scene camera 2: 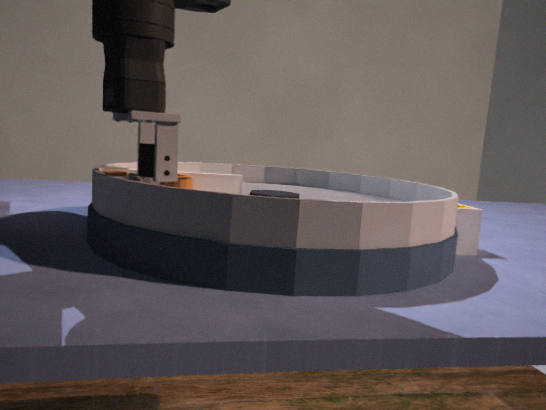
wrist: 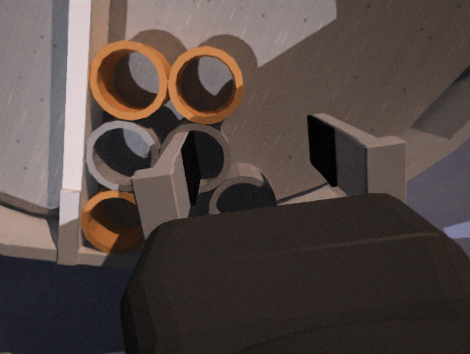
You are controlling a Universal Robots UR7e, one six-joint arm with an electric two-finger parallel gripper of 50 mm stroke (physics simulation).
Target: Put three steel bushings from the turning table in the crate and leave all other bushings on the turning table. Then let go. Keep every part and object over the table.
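Places are measured from the arm's base along level axes (x ahead, y left, z up), in metres.
Pixels of known places: gripper, between the fingertips: [scene camera 2: 156, 179] [wrist: 252, 147].
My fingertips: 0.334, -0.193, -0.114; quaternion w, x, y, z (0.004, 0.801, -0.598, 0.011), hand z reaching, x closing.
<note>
Behind a point stands the place of what it marks, as x, y, z.
My gripper [scene camera 2: 156, 177] {0.334, -0.193, -0.114} [wrist: 252, 147] {0.334, -0.193, -0.114} is open and empty, its fingertips low at the near-left rim of the turning table [scene camera 2: 327, 225] {0.474, -0.327, -0.132}. In the wrist view a grey steel bushing [wrist: 90, 154] {0.320, -0.123, -0.114} stands by the white divider. A second steel bushing [wrist: 226, 156] {0.328, -0.182, -0.114} stands beside it, partly hidden by the left finger. A third, darker grey bushing [wrist: 256, 175] {0.320, -0.198, -0.120} shows in the gap between the fingers, its lower part hidden by the gripper body. Orange bushings [wrist: 96, 82] {0.351, -0.124, -0.114} [wrist: 239, 86] {0.359, -0.183, -0.114} stand behind the grey ones, and another orange bushing [wrist: 101, 237] {0.279, -0.129, -0.119} stands near the rim. The crate cannot be made out.
A white divider wall [wrist: 77, 100] {0.343, -0.117, -0.112} [scene camera 2: 220, 183] {0.409, -0.121, -0.123} runs beside the bushings. A dark round hub [scene camera 2: 274, 194] {0.473, -0.133, -0.131} shows above the turning table's near rim. A pale box with a yellow mark [scene camera 2: 468, 231] {0.715, -0.169, -0.162} stands beyond the turning table on the right.
</note>
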